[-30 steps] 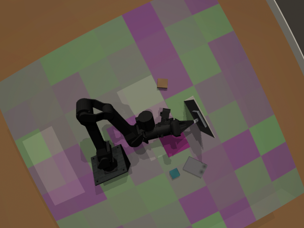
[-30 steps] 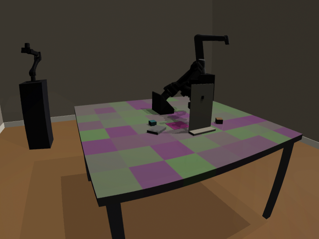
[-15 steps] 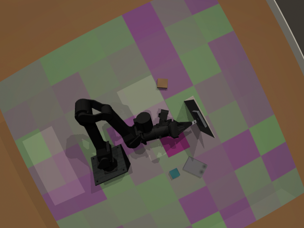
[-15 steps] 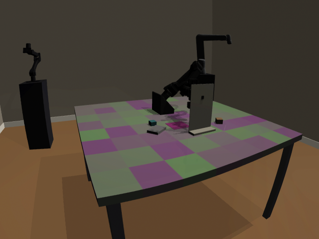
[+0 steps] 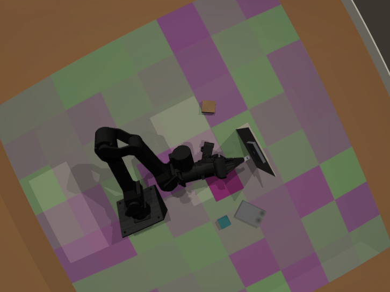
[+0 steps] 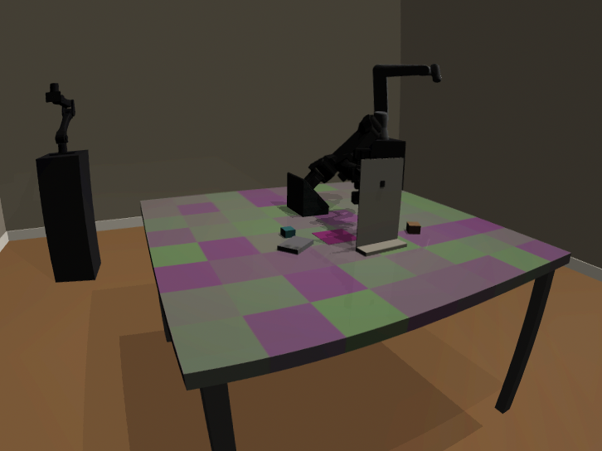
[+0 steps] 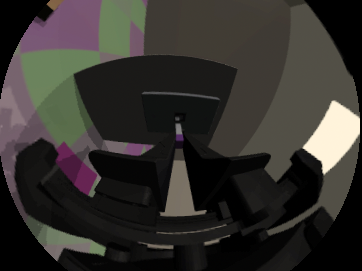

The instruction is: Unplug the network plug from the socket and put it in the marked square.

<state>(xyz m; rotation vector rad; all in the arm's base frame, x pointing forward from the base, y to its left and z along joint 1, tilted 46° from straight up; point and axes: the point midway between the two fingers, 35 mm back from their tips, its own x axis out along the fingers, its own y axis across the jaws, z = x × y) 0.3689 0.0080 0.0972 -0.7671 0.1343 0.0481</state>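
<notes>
My gripper tip is 8 cm past the magenta marked square, 8 cm to the left of it and 20 cm above it. Round my gripper tip: upright panel: 6 cm ahead, 1 cm to the left, 7 cm below; flat grey plate: 2 cm behind, 24 cm to the right, 19 cm below; orange cube: 4 cm behind, 21 cm to the left, 19 cm below.
</notes>
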